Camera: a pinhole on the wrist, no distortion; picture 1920 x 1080 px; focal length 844.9 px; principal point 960.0 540.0 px. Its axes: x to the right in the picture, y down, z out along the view. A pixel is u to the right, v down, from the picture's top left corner.
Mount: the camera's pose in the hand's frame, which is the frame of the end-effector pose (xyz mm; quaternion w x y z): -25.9 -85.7 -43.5 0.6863 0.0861 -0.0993 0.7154
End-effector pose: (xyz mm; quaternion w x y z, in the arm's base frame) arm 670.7 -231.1 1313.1 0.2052 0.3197 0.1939 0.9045
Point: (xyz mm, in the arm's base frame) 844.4 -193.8 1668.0
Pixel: 1623.1 269.3
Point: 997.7 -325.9 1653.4
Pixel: 1733.7 671.7
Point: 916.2 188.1 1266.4
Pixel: 296.7 470.5
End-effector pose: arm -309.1 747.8 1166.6 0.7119 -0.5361 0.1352 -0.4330
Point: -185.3 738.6 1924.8
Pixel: 305.6 61.0
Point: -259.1 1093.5 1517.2
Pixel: 856.3 736.2
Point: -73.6 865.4 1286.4
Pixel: 1474.6 185.3
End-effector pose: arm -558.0 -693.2 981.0 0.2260 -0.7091 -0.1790 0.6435
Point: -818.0 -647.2 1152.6
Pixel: 1089.4 866.5
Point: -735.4 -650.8 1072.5
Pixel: 1221.8 705.0
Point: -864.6 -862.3 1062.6
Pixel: 1838.3 1018.7
